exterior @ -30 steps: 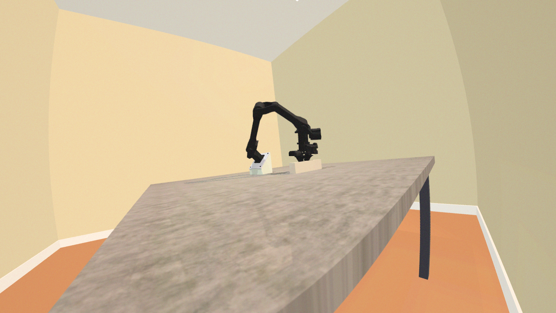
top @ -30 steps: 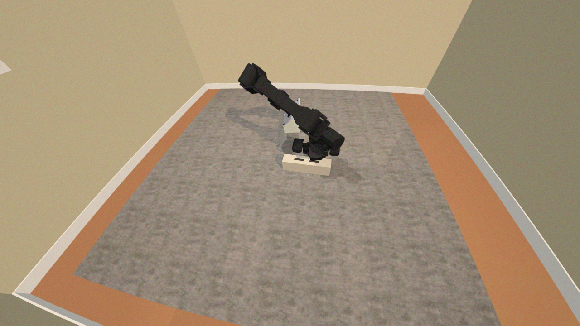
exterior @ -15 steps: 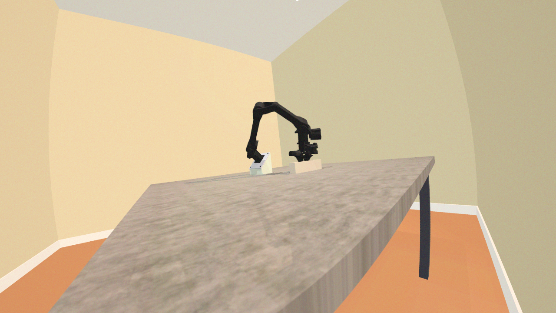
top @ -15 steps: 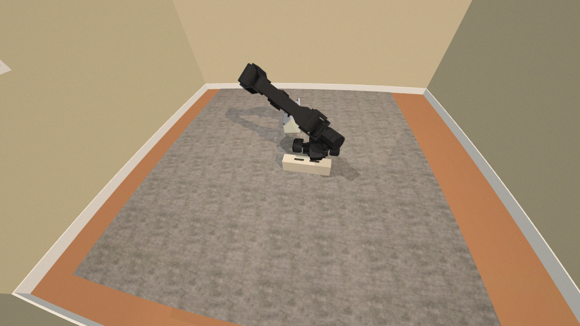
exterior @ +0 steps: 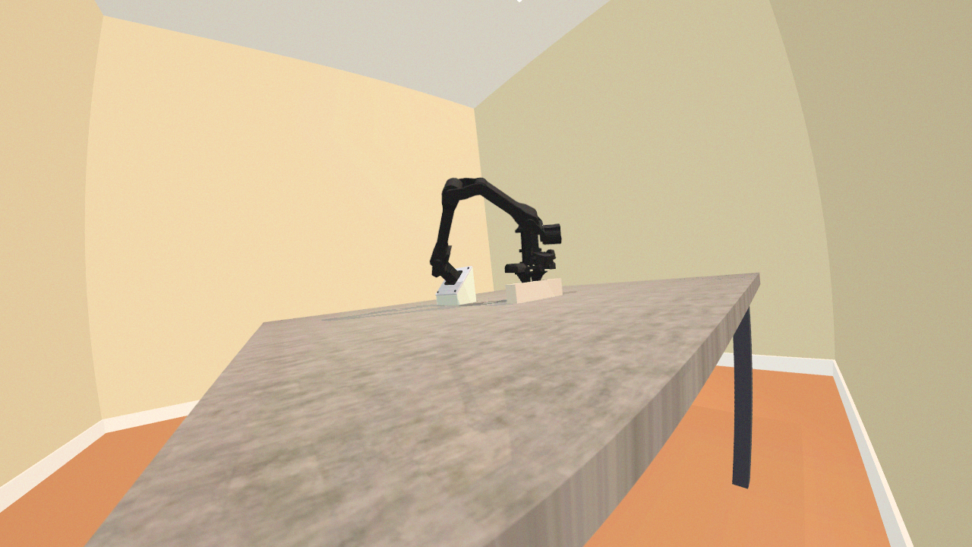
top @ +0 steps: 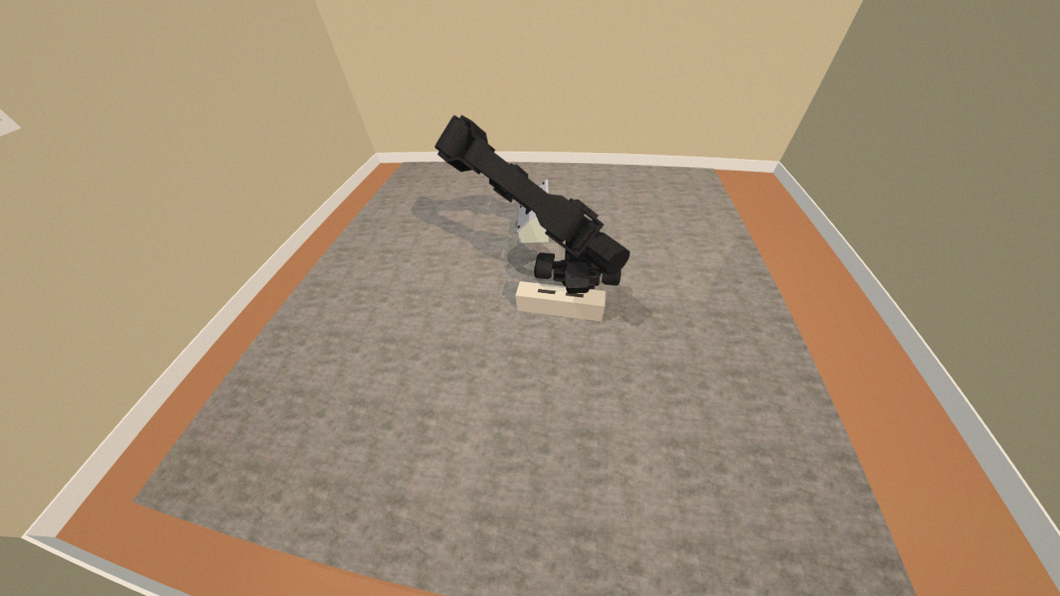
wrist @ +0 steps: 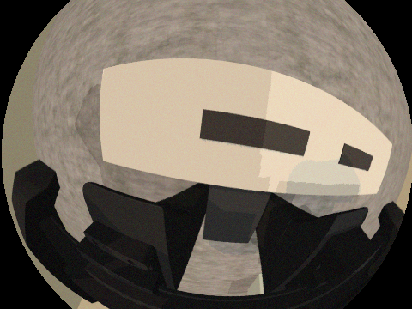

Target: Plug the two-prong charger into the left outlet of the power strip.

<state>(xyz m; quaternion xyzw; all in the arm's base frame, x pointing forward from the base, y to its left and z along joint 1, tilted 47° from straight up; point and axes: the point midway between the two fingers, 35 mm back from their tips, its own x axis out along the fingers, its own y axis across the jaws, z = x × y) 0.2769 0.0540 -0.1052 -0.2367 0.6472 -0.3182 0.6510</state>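
The two-prong charger lies 2 cm ahead of my gripper tip and 1 cm above it.
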